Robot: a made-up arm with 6 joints. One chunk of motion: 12 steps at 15 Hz.
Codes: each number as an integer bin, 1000 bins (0 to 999) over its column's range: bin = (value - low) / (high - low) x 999, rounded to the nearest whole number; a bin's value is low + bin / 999 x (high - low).
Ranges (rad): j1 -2.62..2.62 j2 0..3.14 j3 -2.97..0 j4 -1.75..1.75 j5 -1.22..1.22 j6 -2.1..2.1
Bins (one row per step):
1: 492 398 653 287 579 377
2: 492 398 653 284 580 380
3: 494 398 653 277 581 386
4: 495 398 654 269 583 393
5: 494 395 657 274 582 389
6: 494 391 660 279 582 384
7: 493 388 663 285 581 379
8: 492 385 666 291 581 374
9: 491 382 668 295 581 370
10: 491 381 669 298 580 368
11: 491 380 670 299 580 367
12: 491 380 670 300 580 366
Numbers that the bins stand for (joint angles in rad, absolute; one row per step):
1: -0.0393 1.2510 -1.0286 -0.7445 0.1942 -0.5150
2: -0.0393 1.2510 -1.0286 -0.7550 0.1966 -0.5024
3: -0.0288 1.2510 -1.0286 -0.7795 0.1991 -0.4772
4: -0.0236 1.2510 -1.0257 -0.8076 0.2039 -0.4477
5: -0.0288 1.2415 -1.0168 -0.7900 0.2015 -0.4646
6: -0.0288 1.2290 -1.0078 -0.7725 0.2015 -0.4856
7: -0.0341 1.2195 -0.9989 -0.7515 0.1991 -0.5066
8: -0.0393 1.2101 -0.9900 -0.7305 0.1991 -0.5276
9: -0.0446 1.2007 -0.9841 -0.7165 0.1991 -0.5444
10: -0.0446 1.1975 -0.9811 -0.7060 0.1966 -0.5529
11: -0.0446 1.1944 -0.9781 -0.7025 0.1966 -0.5571
12: -0.0446 1.1944 -0.9781 -0.6989 0.1966 -0.5613

